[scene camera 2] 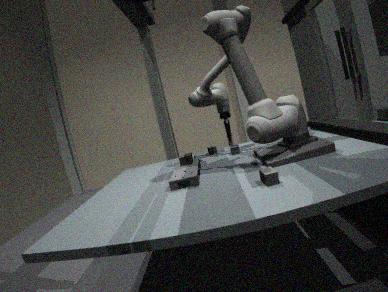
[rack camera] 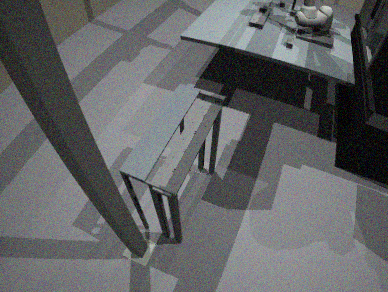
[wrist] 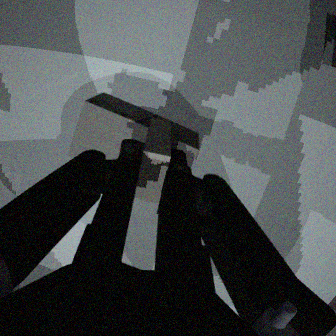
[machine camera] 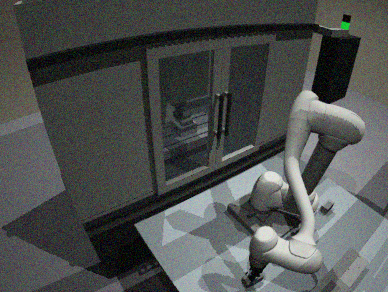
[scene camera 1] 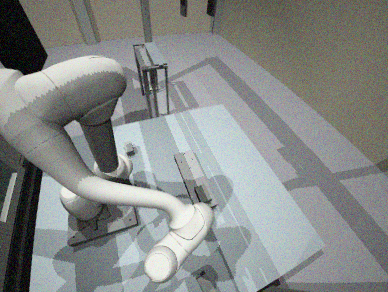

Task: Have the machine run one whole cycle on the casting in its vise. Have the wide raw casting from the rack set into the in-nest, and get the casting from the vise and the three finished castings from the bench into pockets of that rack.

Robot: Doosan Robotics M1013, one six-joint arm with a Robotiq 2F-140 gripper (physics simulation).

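Observation:
My gripper points down at the bench with its fingertips together and no gap visible between them. A dark-topped block, seemingly a casting, lies by the fingertips and sticks out on both sides of them in the wrist view. Other small blocks stand on the bench: one near the front edge in scene camera 2, one at the back, and one by a long drilled plate. The rack shows no casting that I can make out. The vise is indistinct behind glass.
The machine's two doors are closed, and a green lamp is lit on the dark cabinet. The arm's base plate sits on the bench. A thick post stands beside the rack.

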